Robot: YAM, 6 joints.
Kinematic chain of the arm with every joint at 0, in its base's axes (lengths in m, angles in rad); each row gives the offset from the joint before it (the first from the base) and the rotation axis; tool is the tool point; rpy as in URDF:
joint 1: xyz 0 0 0.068 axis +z
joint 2: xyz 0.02 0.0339 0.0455 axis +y
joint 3: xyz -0.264 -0.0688 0 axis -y
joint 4: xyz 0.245 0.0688 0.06 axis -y
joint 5: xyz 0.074 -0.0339 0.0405 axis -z
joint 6: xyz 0.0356 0 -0.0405 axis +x
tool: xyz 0 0 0 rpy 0 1.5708 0
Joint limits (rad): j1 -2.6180..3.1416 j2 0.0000..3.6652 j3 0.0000..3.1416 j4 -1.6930..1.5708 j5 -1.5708..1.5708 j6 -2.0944..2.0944
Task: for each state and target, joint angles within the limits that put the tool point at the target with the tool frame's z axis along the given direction. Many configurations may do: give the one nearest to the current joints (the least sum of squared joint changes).
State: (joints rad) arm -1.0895 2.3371 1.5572 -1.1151 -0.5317 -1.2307
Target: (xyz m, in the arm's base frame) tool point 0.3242 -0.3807 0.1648 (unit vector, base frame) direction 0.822 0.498 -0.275
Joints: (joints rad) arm -0.9336 2.4505 2.0642 -0.8721 -1.2775 -1.2307
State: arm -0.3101 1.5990 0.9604 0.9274 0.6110 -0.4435
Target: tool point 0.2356 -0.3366 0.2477 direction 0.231 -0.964 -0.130
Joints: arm -0.9259 1.7893 1.1049 0.5425 0.4060 -0.4435
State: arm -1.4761 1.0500 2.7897 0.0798 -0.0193 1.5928
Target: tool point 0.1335 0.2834 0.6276 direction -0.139 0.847 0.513
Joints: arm -2.0711 1.1141 3.0013 0.6057 0.5566 1.5928
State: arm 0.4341 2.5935 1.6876 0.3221 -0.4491 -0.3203
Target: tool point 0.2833 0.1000 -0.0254 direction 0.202 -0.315 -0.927
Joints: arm 0.3829 2.2837 0.8780 -0.0901 0.3766 -0.3203
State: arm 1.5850 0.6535 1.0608 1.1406 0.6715 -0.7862
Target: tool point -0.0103 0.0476 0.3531 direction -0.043 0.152 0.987
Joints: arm 1.7757 0.4304 0.2745 1.5684 -0.0112 -0.7862
